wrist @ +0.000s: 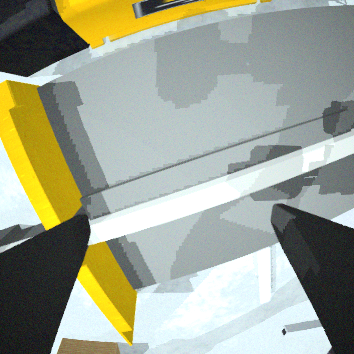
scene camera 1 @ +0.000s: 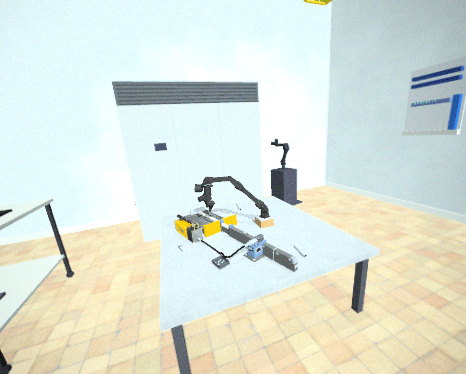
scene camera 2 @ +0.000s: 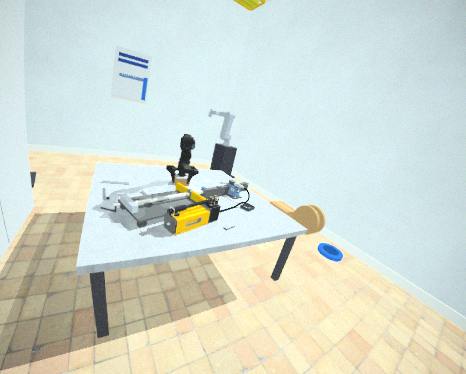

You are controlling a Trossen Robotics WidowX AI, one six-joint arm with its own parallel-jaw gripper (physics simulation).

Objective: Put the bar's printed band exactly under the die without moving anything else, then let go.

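Places are measured from the arm's base along level axes (x ahead, y left, z up), in millimetres.
Where they show: gripper, fingertip midpoint: [wrist: 180, 219] [scene camera 1: 208, 209] [scene camera 2: 180, 183]; arm's base at its link origin: [scene camera 1: 265, 216] [scene camera 2: 181, 175].
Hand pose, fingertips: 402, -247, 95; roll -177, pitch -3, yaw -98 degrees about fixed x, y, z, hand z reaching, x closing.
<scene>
Each offset is from my fingertips to the centre of the thing, as dx, dy, dz. "spot": to the spot under its first point. Level surfaces: height alone.
A long white bar @[spot: -17, -76, -99] [scene camera 2: 165, 198] [wrist: 175, 204] runs over the grey bed @[dz -113] [scene camera 2: 160, 213] [wrist: 200, 120] of the yellow-sided machine, one end at the yellow plate @[spot: +35, +128, -111] [scene camera 1: 212, 228] [wrist: 40, 160]. It may be the task's bar; no printed band can be made out. A blue block @[spot: -52, +588, -109] [scene camera 1: 256, 250] [scene camera 2: 233, 190] with a cabled fitting stands at the dark rail; whether it holds the die I cannot tell. My gripper [scene camera 1: 210, 207] [scene camera 2: 182, 179] [wrist: 180, 219] is open and empty, pointing down above the bed. In the wrist view the bar shows between its fingers, its left end beside the left fingertip.
The dark rail [scene camera 1: 282, 258] extends from the machine past the blue block. A yellow housing @[+195, -8, -98] [scene camera 2: 190, 220] [wrist: 100, 25] flanks the bed. A black cable leads to a small dark box @[spot: +156, +495, -159] [scene camera 1: 220, 262] [scene camera 2: 247, 206]. My arm stands on a wooden block [scene camera 1: 264, 221] [wrist: 90, 346]. A thin rod @[-311, +700, -153] [scene camera 1: 300, 251] lies beyond the rail.
</scene>
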